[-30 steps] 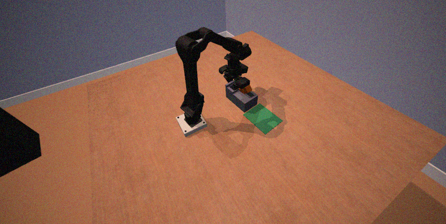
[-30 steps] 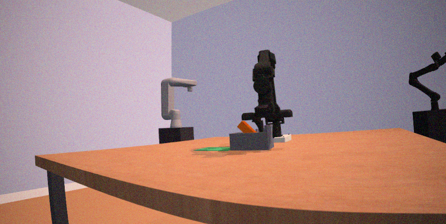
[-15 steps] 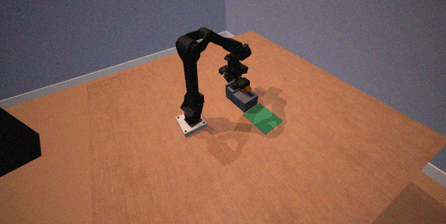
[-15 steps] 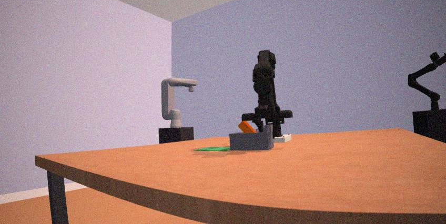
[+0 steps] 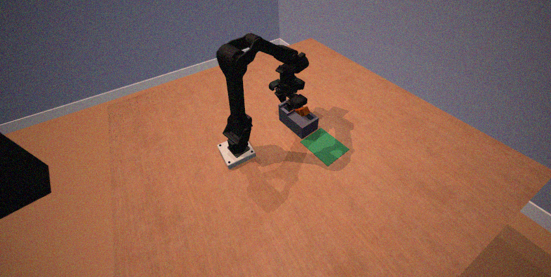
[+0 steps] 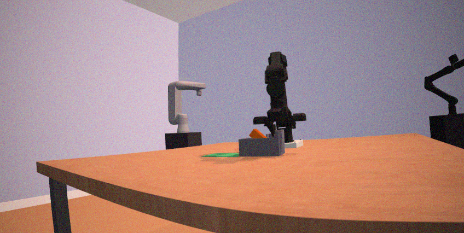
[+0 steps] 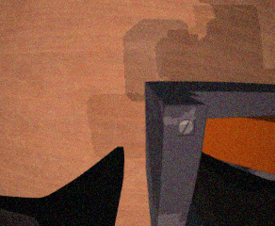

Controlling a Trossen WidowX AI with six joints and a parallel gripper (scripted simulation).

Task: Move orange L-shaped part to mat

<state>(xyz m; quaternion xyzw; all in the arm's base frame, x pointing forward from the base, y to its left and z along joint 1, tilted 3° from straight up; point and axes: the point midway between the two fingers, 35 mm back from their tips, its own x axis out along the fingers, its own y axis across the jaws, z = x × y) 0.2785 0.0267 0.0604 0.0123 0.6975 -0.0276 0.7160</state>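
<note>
My gripper tip is now 1 cm past the orange L-shaped part and 5 cm to the left of it. Round my gripper tip: green mat (2 cm behind, 23 cm to the right, 6 cm below).
</note>
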